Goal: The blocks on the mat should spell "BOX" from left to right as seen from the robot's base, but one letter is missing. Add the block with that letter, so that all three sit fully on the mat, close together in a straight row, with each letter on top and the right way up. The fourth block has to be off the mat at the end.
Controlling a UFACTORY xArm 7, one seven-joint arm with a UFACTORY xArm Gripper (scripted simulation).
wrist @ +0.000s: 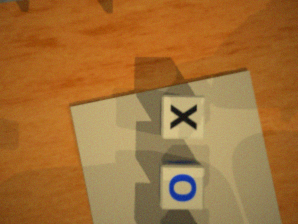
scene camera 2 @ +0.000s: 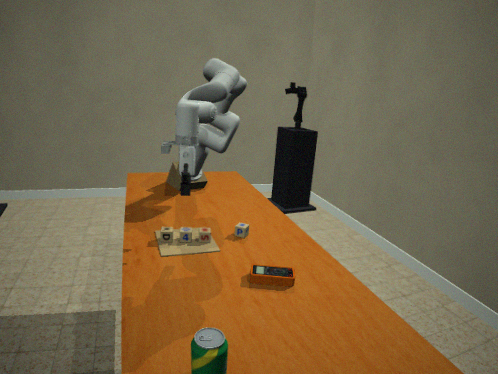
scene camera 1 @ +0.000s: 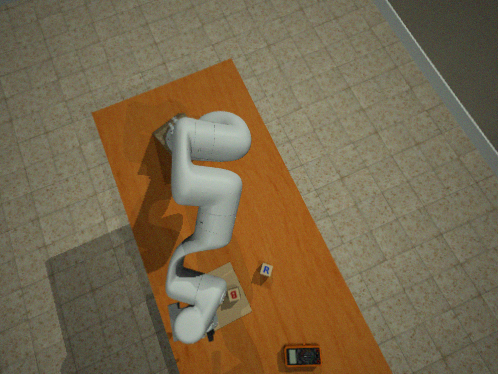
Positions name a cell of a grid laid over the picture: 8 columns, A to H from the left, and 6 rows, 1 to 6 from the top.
A tan mat shows in the wrist view (D4), in scene camera 2 (C4) and in scene camera 1 (D6).
